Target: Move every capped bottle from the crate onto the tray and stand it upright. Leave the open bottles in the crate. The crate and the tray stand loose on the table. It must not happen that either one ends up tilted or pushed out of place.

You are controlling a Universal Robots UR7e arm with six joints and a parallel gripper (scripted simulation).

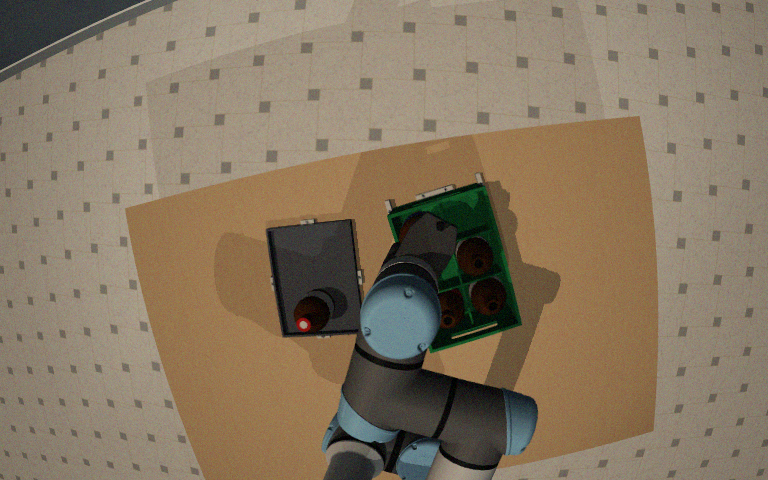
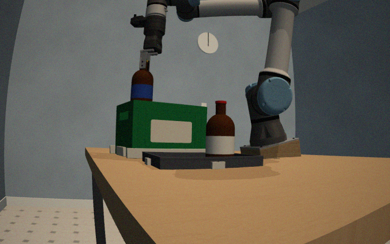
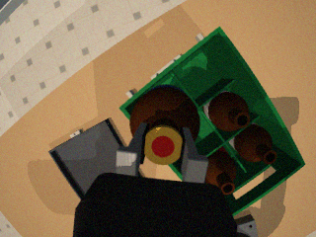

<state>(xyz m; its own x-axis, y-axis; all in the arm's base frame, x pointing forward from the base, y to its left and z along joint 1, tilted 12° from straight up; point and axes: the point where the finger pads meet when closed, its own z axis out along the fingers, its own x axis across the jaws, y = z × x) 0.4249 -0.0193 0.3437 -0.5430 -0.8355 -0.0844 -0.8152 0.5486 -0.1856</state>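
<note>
The red-capped bottle is 24 cm to the left of my hand, 22 cm below it and 16 cm behind it. Round my hand: dark grey tray: 29 cm below, 24 cm to the left, 10 cm behind; green crate: 22 cm below, 8 cm behind, 6 cm to the right; open bottle: 22 cm below, 17 cm behind, 3 cm to the right.
</note>
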